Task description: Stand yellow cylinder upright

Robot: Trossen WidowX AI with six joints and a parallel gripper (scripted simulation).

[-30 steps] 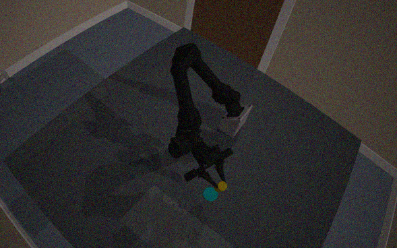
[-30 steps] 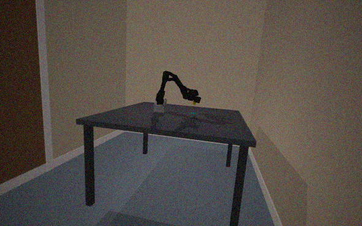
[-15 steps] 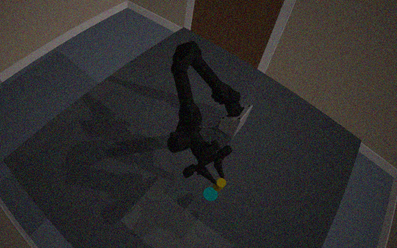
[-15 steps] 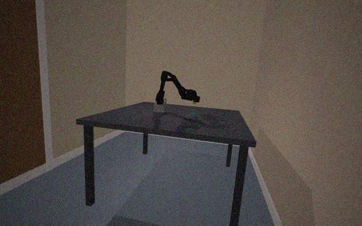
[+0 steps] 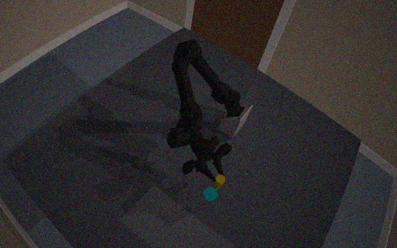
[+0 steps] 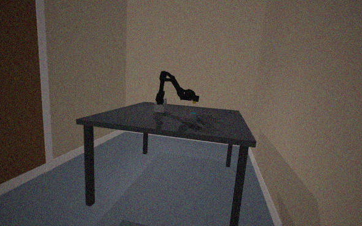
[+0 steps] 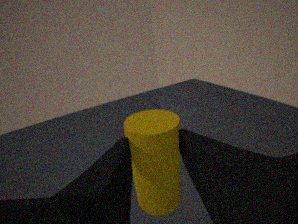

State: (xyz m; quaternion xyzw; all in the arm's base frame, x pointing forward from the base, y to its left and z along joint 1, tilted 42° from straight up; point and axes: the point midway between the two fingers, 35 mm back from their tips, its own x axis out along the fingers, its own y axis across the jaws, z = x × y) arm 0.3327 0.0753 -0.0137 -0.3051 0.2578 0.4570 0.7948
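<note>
Now: gripper tip 20 mm above the yellow tall cylinder. From my gripper tip the other things lie so: cyan circle 160 mm below.
</note>
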